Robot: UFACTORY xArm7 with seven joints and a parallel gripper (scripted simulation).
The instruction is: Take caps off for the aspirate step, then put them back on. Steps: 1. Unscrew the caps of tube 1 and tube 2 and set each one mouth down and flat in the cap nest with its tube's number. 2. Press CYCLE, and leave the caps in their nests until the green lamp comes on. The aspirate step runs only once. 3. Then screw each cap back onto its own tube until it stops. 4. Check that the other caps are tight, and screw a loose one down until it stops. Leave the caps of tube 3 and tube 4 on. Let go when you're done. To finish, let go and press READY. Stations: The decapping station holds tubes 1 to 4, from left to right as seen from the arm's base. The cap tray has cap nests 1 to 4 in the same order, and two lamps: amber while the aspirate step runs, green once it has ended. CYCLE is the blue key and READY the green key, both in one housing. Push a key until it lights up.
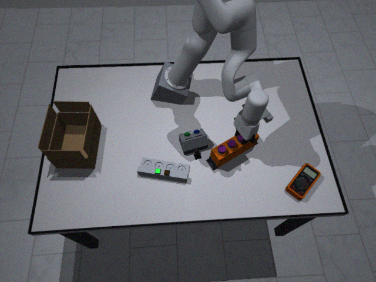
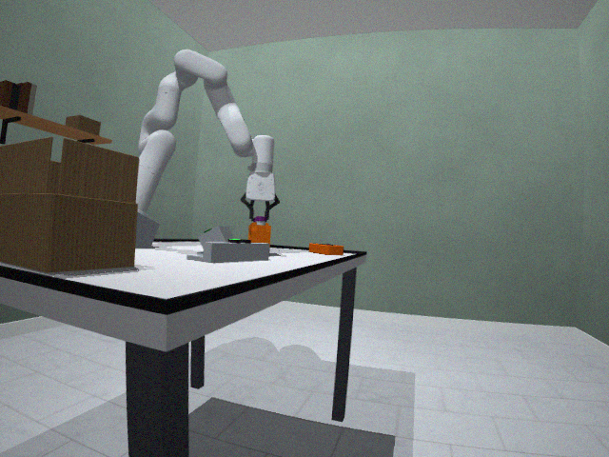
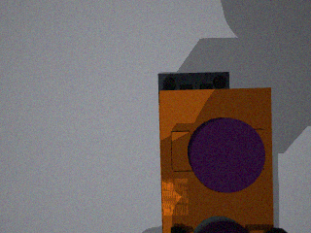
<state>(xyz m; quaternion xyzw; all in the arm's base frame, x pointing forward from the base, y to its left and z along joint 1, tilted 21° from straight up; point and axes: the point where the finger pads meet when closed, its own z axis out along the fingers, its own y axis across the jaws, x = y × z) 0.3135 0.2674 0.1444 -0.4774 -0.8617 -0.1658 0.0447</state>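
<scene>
Right now my hand is 10 mm above the purple cap. From my hand the other things lie so: tube 1: 40 mm to the left, 30 mm behind, 10 mm below; blue key: 190 mm to the right, 60 mm below, 50 mm behind; grey key housing: 210 mm to the right, 80 mm below, 20 mm behind.
</scene>
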